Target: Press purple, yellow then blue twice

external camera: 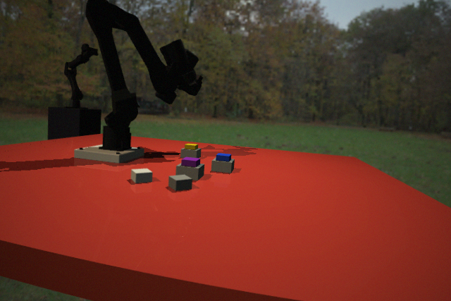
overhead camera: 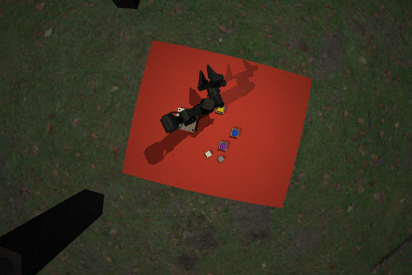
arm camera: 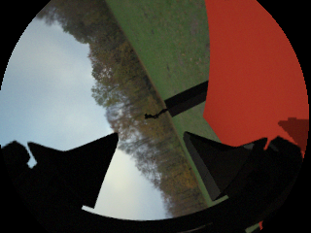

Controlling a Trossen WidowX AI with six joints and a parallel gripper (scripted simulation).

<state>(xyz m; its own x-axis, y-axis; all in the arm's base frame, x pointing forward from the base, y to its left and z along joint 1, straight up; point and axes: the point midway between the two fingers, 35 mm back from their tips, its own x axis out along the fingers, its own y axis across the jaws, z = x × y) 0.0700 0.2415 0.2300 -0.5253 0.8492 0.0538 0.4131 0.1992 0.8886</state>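
Now: gripper tip 400 mm to the left of the purple button, 220 mm above it and 190 mm short of it. From my gripper tip the other things lie so: yellow button (220 mm below, 180 mm to the right, 140 mm ahead); blue button (310 mm to the right, 250 mm ahead, 220 mm below); white block (470 mm to the right, 240 mm below, 110 mm ahead).
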